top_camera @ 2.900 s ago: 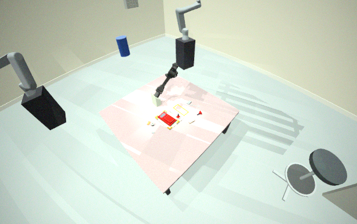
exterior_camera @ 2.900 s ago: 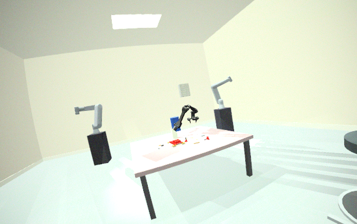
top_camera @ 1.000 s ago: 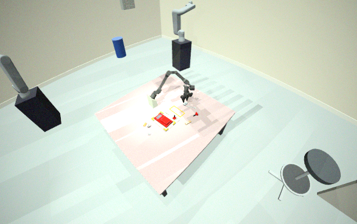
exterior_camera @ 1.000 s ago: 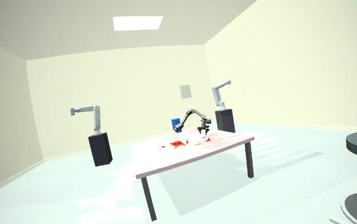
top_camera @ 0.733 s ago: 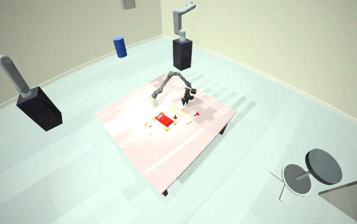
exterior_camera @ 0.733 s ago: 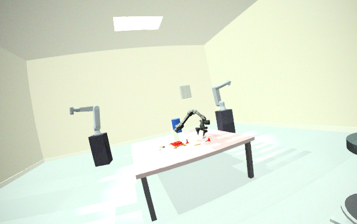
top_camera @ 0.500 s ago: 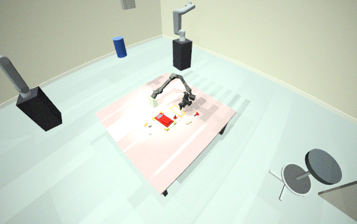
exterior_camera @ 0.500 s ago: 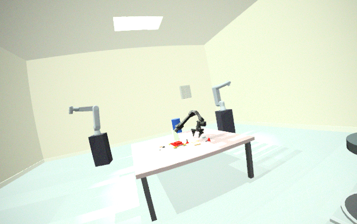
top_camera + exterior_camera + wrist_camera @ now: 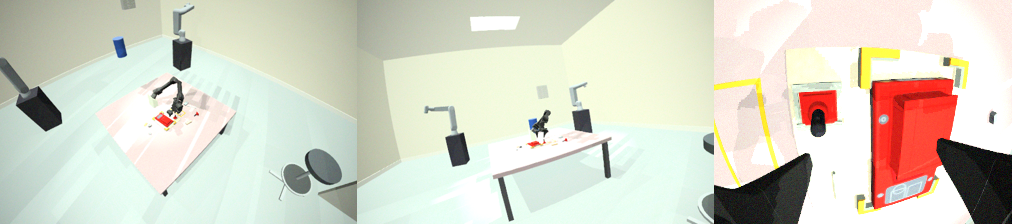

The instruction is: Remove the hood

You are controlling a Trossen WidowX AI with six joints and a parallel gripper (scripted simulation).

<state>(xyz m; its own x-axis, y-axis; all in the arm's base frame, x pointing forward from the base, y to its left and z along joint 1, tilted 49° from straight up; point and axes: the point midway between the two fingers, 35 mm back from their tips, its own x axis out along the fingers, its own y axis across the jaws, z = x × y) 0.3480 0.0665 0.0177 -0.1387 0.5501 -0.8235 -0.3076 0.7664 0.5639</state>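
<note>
Right now the red hood is 10 mm behind my gripper tip, 80 mm to the right of it and 40 mm below it. From my gripper tip the other things lie so: tan block 150 mm ahead, 120 mm to the left, 80 mm below.
</note>
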